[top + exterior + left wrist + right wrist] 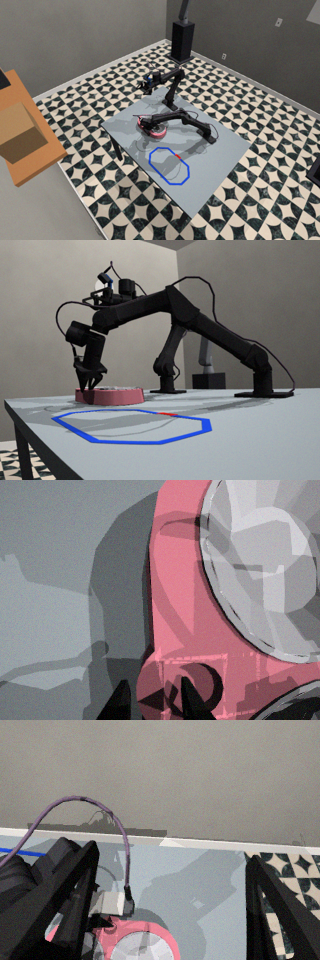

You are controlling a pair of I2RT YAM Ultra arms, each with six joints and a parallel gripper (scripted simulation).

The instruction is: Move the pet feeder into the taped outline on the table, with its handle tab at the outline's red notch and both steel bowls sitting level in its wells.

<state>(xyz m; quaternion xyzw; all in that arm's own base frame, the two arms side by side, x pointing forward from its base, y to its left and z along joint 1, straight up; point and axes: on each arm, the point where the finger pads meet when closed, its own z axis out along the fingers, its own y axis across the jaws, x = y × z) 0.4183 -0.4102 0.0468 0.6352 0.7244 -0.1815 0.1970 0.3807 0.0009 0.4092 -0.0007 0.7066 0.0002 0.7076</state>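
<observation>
My left hand is 8 cm past the pet feeder, 2 cm above it and 1 cm to the left of it. Also, from my left hand: blue taped outline: 40 cm to the left, 5 cm below, 4 cm ahead.
</observation>
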